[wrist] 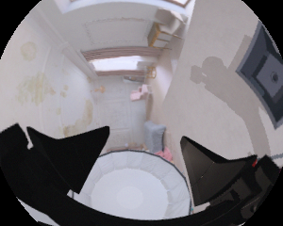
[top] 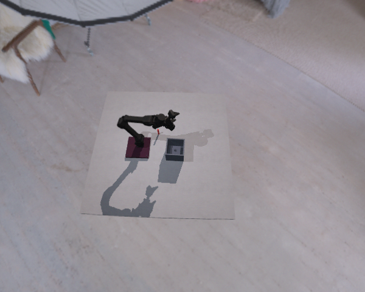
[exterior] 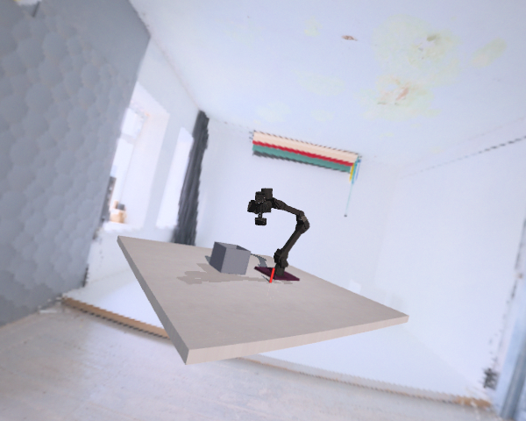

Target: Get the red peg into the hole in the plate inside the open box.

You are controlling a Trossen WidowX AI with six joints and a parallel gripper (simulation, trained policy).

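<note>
My gripper tip is 18 cm past the red peg, 5 cm to the right of it and 32 cm above it. Also, from my gripper tip: grey plate: 3 cm behind, 16 cm to the right, 32 cm below.
</note>
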